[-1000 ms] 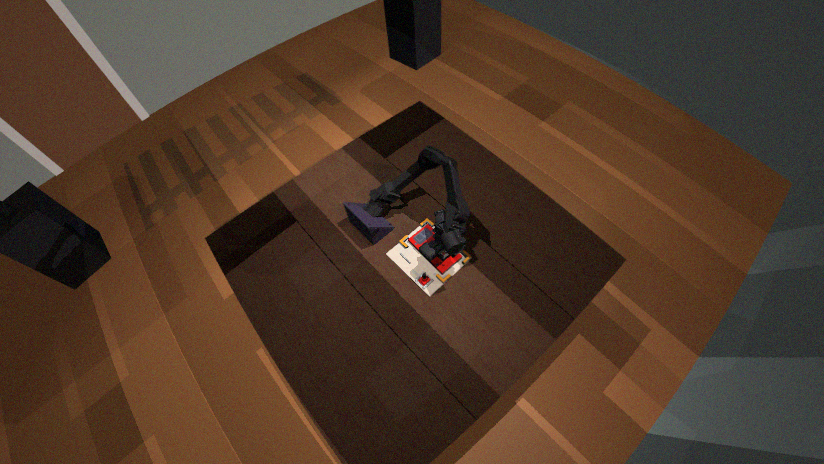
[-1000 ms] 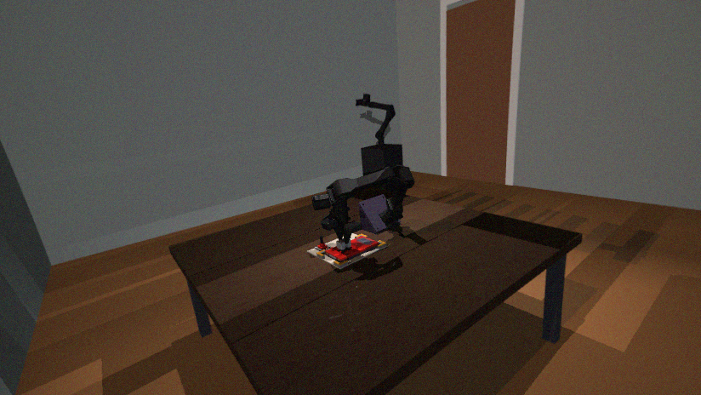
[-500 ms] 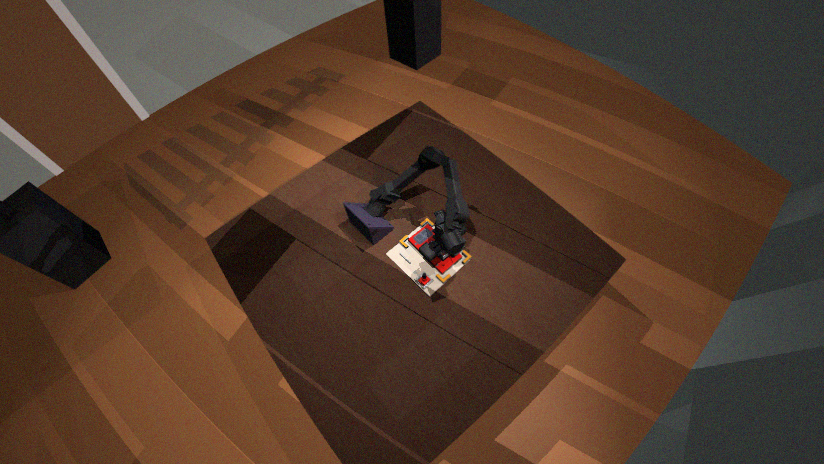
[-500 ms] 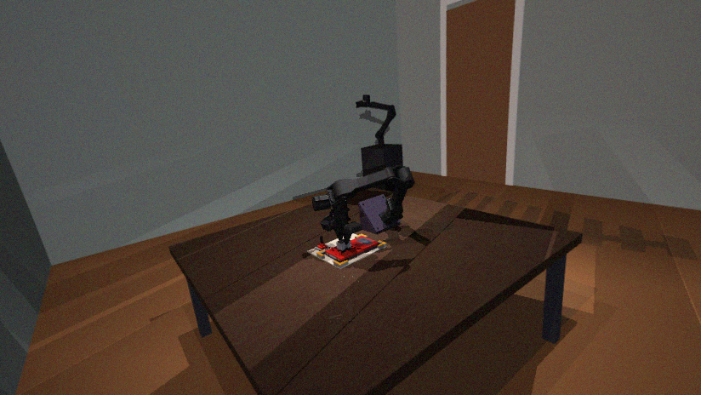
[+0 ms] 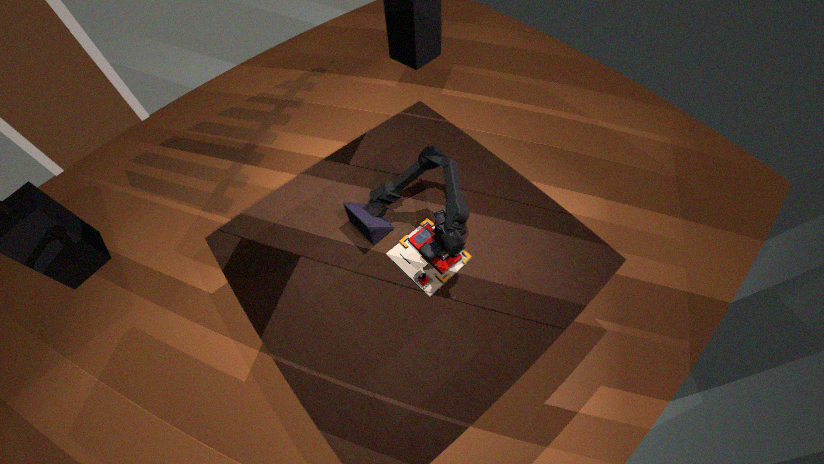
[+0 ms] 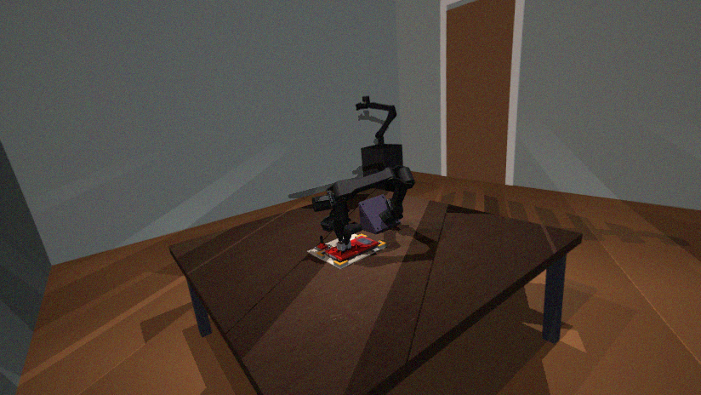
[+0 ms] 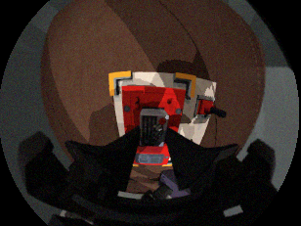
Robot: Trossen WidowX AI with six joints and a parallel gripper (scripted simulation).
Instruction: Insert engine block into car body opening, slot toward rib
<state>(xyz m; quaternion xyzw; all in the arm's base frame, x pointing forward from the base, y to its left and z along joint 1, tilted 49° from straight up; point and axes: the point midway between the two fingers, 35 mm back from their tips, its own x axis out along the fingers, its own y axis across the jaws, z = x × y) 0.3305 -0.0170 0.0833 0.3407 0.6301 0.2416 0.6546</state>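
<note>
The grey engine block lies 10 mm below my gripper tip.
</note>
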